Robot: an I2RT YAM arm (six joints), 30 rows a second.
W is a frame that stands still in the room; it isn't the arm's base.
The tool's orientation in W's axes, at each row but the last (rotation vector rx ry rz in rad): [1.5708, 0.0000, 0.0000]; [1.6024, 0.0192, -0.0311]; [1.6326, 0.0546, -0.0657]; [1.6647, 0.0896, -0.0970]
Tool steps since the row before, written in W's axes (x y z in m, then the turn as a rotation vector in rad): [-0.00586, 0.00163, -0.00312, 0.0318, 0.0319, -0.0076]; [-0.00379, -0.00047, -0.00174, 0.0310, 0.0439, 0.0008]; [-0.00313, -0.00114, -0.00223, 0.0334, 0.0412, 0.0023]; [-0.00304, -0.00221, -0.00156, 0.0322, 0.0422, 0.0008]
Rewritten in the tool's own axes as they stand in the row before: [-0.00586, -0.00312, -0.00163, 0.0318, -0.0076, -0.0319]; [-0.00373, -0.00184, 0.00056, 0.0306, 0.0004, -0.0442]; [-0.00295, -0.00238, 0.00131, 0.0329, 0.0022, -0.0416]; [-0.00284, -0.00168, 0.00238, 0.0319, 0.0005, -0.0424]
